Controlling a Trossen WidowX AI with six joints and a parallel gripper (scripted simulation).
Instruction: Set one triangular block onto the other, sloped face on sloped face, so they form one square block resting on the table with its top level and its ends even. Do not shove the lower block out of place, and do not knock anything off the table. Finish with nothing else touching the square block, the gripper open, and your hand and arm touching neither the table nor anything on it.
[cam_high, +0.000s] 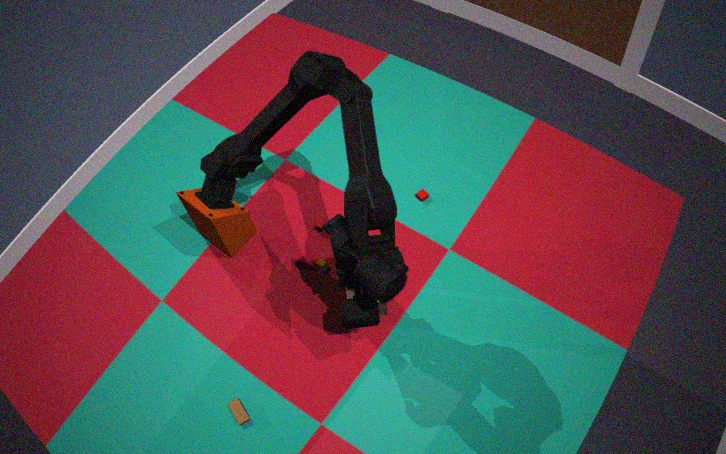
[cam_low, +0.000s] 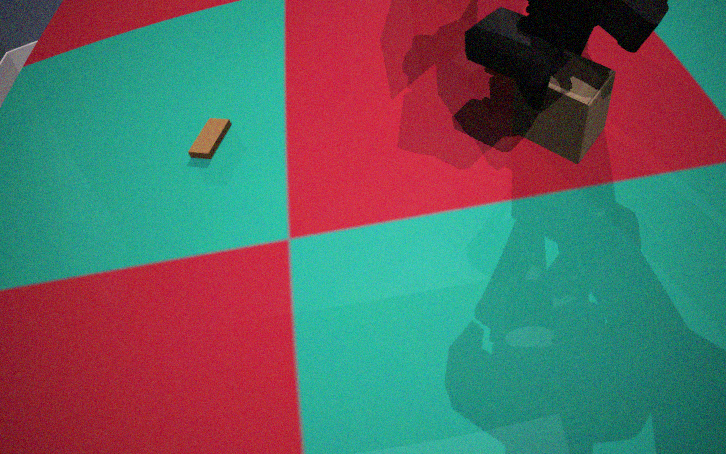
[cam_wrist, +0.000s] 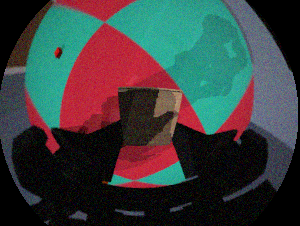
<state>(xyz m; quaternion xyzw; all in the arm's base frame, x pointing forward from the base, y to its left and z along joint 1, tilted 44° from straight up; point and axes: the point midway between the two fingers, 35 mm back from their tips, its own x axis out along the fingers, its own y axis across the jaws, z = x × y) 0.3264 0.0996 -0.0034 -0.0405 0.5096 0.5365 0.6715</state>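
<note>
Now: gripper tip 12 cm past the yellowish piece and 4 cm above it. Also, from my gripper tip: flat tan piece: 1 cm behind, 32 cm to the right, 4 cm below.
</note>
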